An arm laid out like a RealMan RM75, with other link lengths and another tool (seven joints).
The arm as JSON. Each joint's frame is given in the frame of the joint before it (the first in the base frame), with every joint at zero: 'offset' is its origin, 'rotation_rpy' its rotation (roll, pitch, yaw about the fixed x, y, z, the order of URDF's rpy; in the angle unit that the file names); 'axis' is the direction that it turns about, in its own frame. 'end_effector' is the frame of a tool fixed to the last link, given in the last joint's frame.
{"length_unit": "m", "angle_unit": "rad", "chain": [
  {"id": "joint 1", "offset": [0.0, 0.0, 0.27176], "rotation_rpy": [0.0, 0.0, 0.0], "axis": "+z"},
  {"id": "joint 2", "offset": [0.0, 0.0, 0.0], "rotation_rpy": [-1.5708, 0.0, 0.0], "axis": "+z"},
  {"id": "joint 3", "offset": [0.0, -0.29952, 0.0], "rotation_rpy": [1.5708, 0.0, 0.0], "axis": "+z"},
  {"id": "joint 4", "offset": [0.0, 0.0, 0.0], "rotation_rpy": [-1.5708, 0.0, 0.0], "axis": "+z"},
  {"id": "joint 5", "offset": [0.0, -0.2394, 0.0], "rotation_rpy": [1.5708, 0.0, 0.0], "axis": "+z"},
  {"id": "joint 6", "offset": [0.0, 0.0, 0.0], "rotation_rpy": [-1.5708, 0.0, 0.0], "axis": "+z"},
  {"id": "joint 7", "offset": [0.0, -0.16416, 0.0], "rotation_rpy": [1.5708, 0.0, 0.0], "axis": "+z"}
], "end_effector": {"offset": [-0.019, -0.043, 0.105], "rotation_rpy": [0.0, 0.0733, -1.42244]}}
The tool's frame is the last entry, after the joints.
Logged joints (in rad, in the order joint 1, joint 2, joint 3, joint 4, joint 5, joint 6, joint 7), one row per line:
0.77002 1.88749 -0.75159 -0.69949 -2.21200 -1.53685 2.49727
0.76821 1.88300 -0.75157 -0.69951 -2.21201 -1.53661 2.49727
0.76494 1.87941 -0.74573 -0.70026 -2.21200 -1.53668 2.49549
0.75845 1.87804 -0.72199 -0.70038 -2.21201 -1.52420 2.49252
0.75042 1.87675 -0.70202 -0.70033 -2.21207 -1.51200 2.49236
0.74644 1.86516 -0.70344 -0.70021 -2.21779 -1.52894 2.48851
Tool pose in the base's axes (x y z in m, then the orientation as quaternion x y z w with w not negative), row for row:
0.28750 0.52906 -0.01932 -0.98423 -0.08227 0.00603 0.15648
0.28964 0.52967 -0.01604 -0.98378 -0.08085 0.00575 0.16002
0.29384 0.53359 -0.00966 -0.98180 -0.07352 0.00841 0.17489
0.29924 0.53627 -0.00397 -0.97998 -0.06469 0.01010 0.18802
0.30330 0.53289 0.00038 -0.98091 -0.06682 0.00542 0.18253
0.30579 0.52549 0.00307 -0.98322 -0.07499 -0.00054 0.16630
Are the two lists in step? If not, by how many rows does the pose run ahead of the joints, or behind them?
The pose runs 1 row ahead of the joints: the pose in row i belongs to the joints in row i + 1.
